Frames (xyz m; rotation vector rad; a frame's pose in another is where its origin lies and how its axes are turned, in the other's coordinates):
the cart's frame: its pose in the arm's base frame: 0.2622 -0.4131 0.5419 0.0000 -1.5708 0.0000
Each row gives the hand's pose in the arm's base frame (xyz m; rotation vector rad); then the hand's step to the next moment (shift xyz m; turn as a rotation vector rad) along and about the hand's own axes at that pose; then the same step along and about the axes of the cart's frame.
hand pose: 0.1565 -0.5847 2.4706 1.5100 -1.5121 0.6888
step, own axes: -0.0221 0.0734 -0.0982 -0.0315 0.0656 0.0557
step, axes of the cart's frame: 0.0412 0.1038 0.0553 -0.0410 -0.0250 0.0781
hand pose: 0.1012 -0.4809 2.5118 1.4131 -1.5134 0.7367
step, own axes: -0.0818 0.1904 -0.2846 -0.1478 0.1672 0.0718
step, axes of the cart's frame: 0.0720 0.3192 0.1297 -0.1365 0.0277 0.1886
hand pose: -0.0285 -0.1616 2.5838 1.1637 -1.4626 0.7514
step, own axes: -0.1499 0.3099 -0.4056 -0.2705 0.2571 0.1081
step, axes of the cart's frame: -0.0093 0.5084 0.1563 -0.2510 0.0561 0.2912
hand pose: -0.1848 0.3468 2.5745 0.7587 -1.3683 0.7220
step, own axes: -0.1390 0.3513 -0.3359 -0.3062 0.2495 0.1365
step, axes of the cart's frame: -0.1373 0.4751 0.1046 -0.2855 0.0281 0.3038
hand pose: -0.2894 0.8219 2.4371 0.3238 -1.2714 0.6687
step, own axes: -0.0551 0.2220 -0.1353 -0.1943 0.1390 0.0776
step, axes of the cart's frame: -0.1207 0.2330 0.0421 -0.1811 0.0081 0.1738
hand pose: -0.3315 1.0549 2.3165 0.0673 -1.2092 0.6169
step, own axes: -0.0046 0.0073 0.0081 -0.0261 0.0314 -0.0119
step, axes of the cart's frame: -0.0030 0.0012 0.0114 -0.0361 0.0199 0.0104
